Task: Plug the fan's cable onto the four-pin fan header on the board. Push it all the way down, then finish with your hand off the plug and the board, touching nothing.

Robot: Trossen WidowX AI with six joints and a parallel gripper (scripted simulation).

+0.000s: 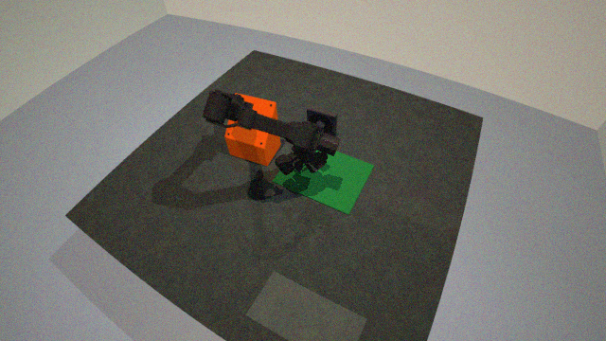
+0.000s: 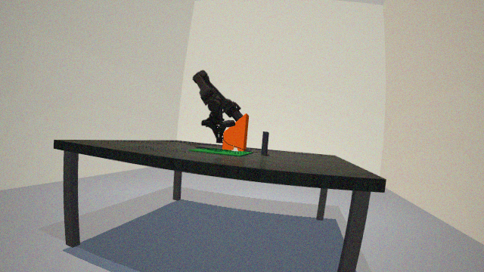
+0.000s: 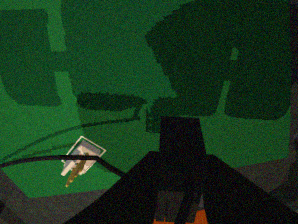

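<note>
My gripper tip is 8 cm short of the green board, 7 cm above it and 5 cm to the right of it. Round my gripper tip: dark fan plug: 1 cm behind; dark square fan: 24 cm to the left, 1 cm behind.
</note>
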